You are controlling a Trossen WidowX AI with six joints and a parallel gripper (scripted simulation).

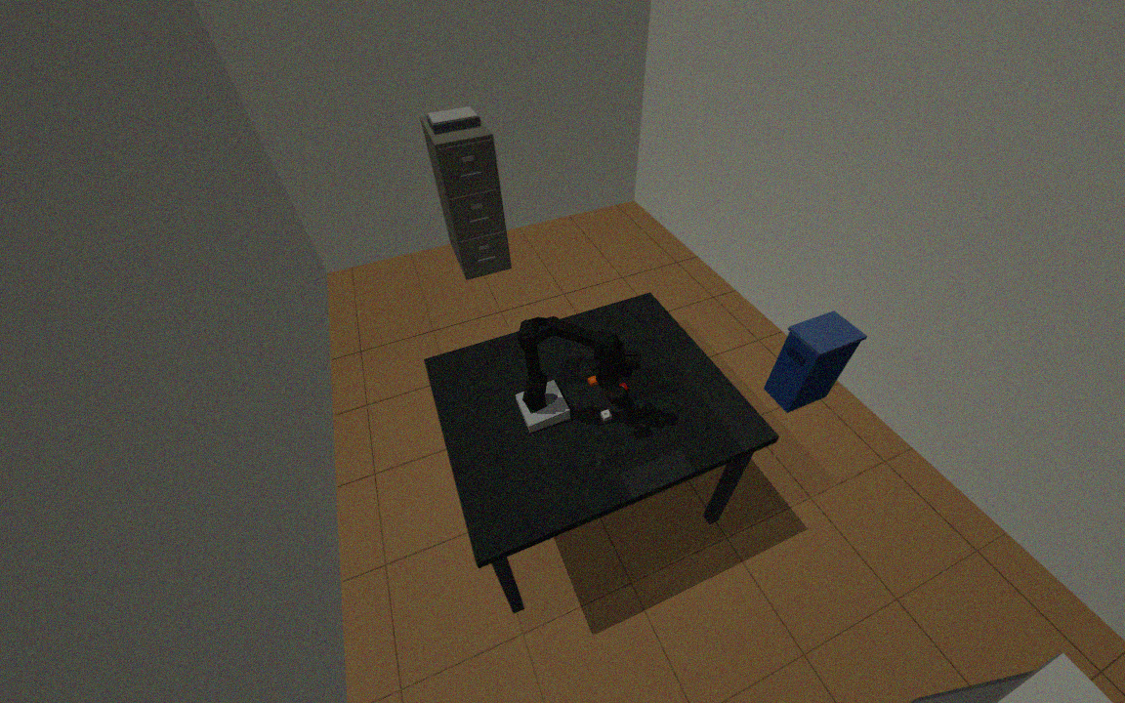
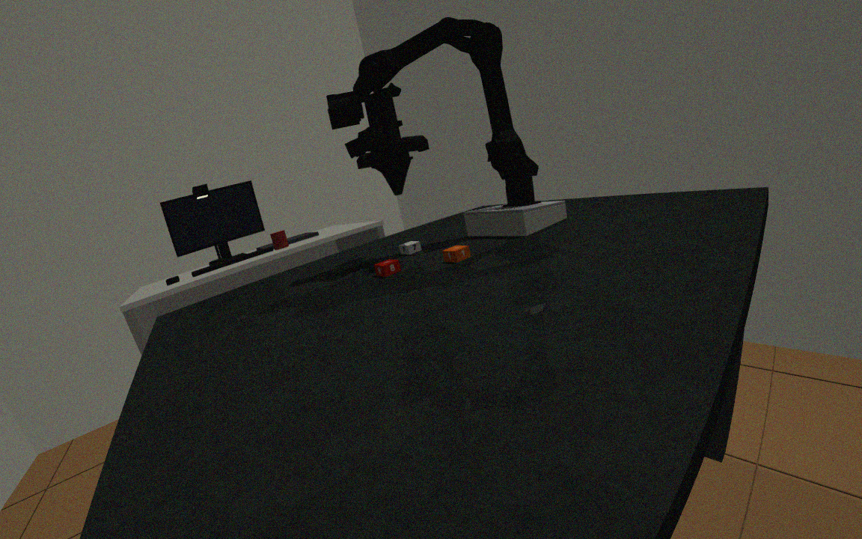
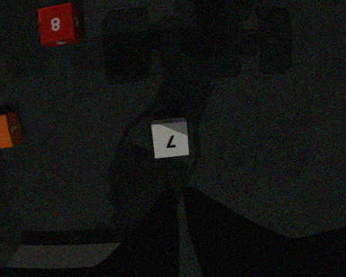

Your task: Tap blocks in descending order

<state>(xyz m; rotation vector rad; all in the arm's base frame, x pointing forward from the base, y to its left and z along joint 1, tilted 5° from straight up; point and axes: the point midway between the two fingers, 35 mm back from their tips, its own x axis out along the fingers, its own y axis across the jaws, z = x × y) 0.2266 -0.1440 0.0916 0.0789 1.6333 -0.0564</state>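
Now: the white block 110 mm below my gripper tip. Also, from my gripper tip: orange block (160 mm to the left, 110 mm below, 40 mm ahead); then red block (120 mm ahead, 110 mm below, 80 mm to the left).
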